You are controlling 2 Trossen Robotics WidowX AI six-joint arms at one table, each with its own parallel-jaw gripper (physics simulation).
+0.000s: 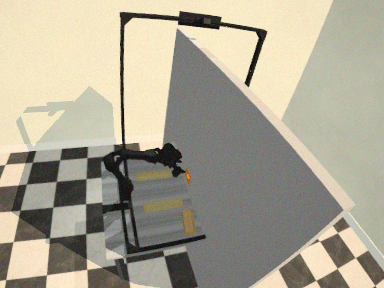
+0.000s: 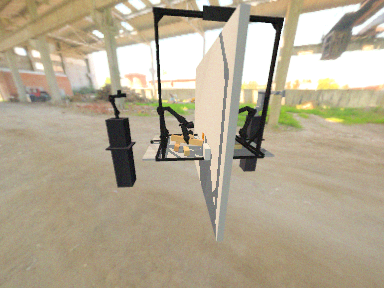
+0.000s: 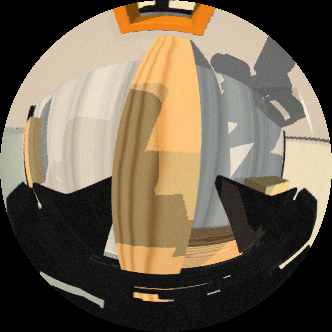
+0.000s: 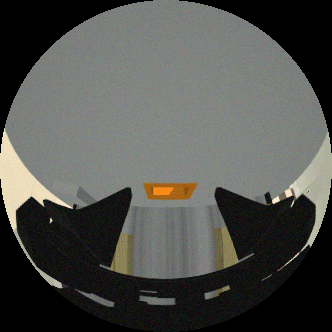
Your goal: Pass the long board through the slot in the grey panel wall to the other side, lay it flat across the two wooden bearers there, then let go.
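Places are measured from the left arm's base along level axes (x ahead, y left, z up), in millimetres.
Pixels of known places: left gripper, between the fingertips: (image 2: 187,143) (image 3: 172,178); right gripper, between the fingertips: (image 1: 183,167) (image 4: 174,192); right arm's base, origin of its link: (image 1: 125,196) (image 2: 242,141).
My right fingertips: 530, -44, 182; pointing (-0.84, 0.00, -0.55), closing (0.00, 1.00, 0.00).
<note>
Behind a point stands the place of what it marks, as x, y, z.
The long wooden board (image 3: 168,130) @(296, -60, 65) (image 2: 196,142) @(356, -75, 26) lies on the left arm's side of the panel wall (image 2: 211,108) @(433, -348, 405) (image 1: 225,148) @(483, 251, 608) (image 4: 164,92) @(483, -55, 256). It points at the orange-framed slot (image 3: 164,28) (image 2: 203,136) @(442, -10, 73) (image 1: 187,175) @(475, -67, 62) (image 4: 169,190) @(468, -41, 59), and its near end rests on a wooden block (image 3: 210,244) @(176, -128, 28). My left gripper (image 3: 172,178) @(263, -70, 16) (image 2: 187,139) @(263, -70, 16) is open, low over the board with a finger on either side. My right gripper (image 1: 179,171) @(530, -44, 182) (image 4: 174,192) @(530, -44, 182) is open and empty, facing the slot from the other side. The two wooden bearers (image 1: 154,174) @(694, -143, 25) (image 1: 162,205) @(693, 120, 25) (image 4: 122,254) @(624, -145, 25) (image 4: 224,247) @(618, 90, 25) lie bare on the table there.
A third wooden block (image 1: 188,221) @(562, 261, 19) lies near the wall past the bearers. Small blocks (image 3: 266,185) @(257, -202, 28) (image 3: 34,151) @(285, 226, 1) (image 2: 186,151) @(232, -320, 22) lie on the left arm's table (image 3: 83,123) @(323, 59, -19). A black frame (image 1: 123,86) @(879, -343, 608) (image 2: 158,71) @(29, -380, 659) spans both tables. A black pillar (image 2: 120,148) stands apart.
</note>
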